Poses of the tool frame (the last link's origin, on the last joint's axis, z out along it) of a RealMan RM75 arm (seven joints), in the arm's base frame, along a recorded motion.
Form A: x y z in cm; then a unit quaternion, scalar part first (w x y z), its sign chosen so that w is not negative.
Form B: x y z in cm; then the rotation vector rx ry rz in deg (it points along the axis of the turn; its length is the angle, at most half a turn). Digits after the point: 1 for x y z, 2 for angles.
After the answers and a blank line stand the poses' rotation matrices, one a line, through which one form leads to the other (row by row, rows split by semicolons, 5 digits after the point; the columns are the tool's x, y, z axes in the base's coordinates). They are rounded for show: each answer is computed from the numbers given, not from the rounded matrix.
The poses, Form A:
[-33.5 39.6 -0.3 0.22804 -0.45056 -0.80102 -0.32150]
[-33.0 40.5 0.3 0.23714 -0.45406 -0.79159 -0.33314]
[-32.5 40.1 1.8 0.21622 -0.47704 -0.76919 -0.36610]
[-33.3 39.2 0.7 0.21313 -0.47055 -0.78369 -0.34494]
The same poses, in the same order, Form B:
[-33.5 39.6 -0.3 -71.10 -126.40 -50.73]
[-33.0 40.5 0.3 -71.31 -124.31 -52.32]
[-32.5 40.1 1.8 -75.75 -122.13 -58.13]
[-33.3 39.2 0.7 -74.84 -124.64 -54.86]

-0.48999 0.86844 -0.07562; 0.57518 0.38727 0.72055; 0.65504 0.30956 -0.68927
-0.47519 0.87686 -0.07290; 0.56086 0.36570 0.74277; 0.67796 0.31207 -0.66557
-0.45136 0.89218 0.01666; 0.57555 0.27681 0.76949; 0.68192 0.35691 -0.63844
-0.46631 0.88457 -0.00943; 0.59050 0.31920 0.74123; 0.65868 0.34008 -0.67118

